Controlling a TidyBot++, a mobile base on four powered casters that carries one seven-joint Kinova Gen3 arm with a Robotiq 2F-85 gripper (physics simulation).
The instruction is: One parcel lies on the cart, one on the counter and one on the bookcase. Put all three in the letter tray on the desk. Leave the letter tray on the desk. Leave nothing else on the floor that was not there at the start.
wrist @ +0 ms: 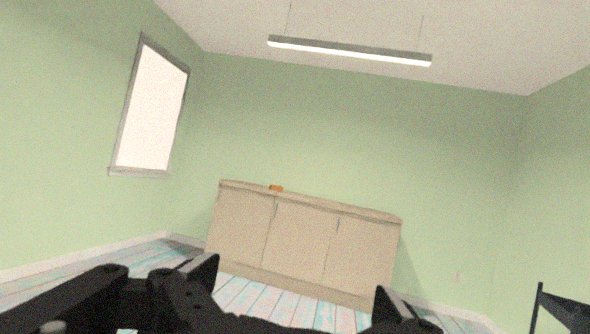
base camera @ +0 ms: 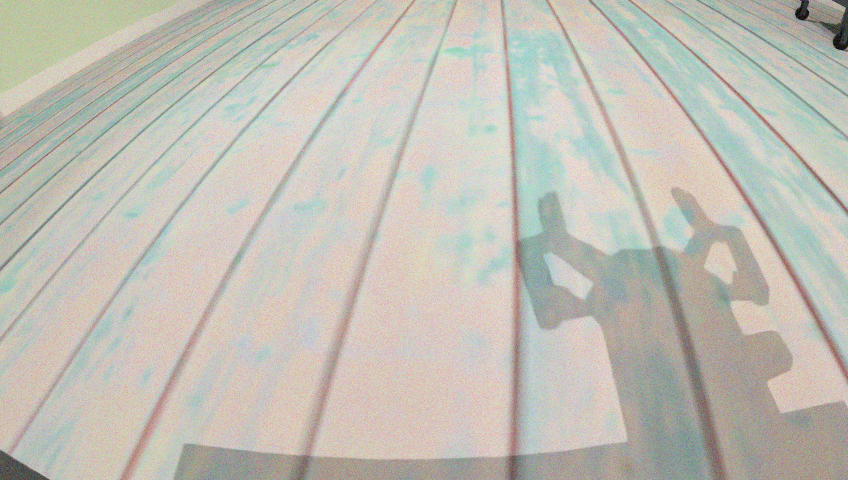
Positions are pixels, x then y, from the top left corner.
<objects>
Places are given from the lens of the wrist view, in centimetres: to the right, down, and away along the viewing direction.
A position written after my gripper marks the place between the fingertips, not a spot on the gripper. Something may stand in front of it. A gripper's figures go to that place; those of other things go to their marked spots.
my gripper [wrist: 293, 287]: 0, 6, 15
beige counter [wrist: 339, 253]: 41, 80, 260
window [wrist: 149, 123]: -151, -45, 291
The marked spots on the beige counter and the window are 231 cm apart.
</objects>
